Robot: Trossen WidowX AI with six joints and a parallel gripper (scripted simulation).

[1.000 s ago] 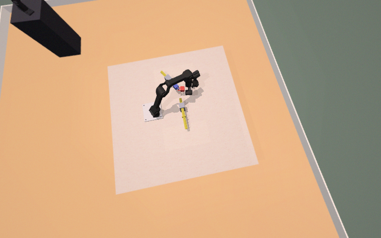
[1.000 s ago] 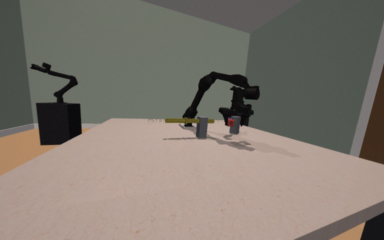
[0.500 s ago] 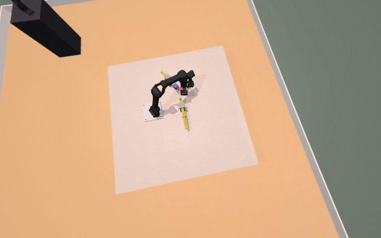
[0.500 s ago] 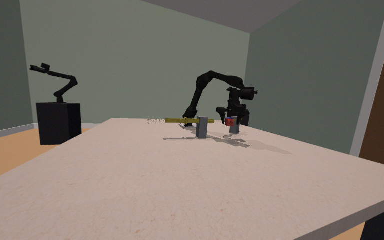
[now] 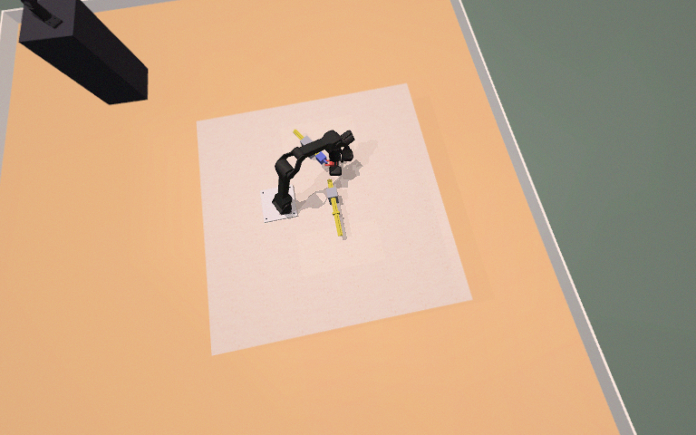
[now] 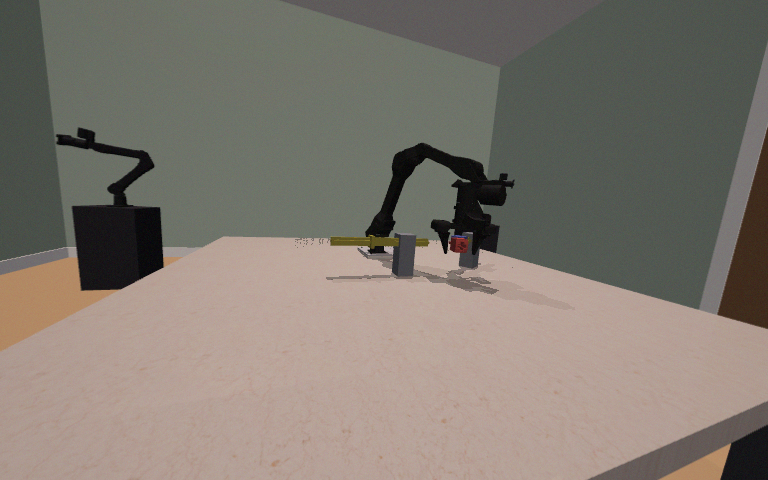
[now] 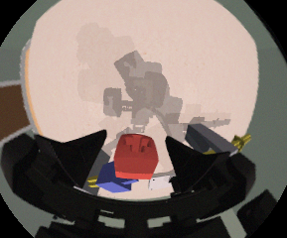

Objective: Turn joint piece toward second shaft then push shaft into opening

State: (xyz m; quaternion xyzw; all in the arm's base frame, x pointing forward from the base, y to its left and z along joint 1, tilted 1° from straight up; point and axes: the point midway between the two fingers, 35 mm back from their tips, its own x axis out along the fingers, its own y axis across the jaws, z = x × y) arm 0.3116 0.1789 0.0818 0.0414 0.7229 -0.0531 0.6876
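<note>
The red square joint piece is 3 cm above my gripper tip and 2 cm behind it.
</note>
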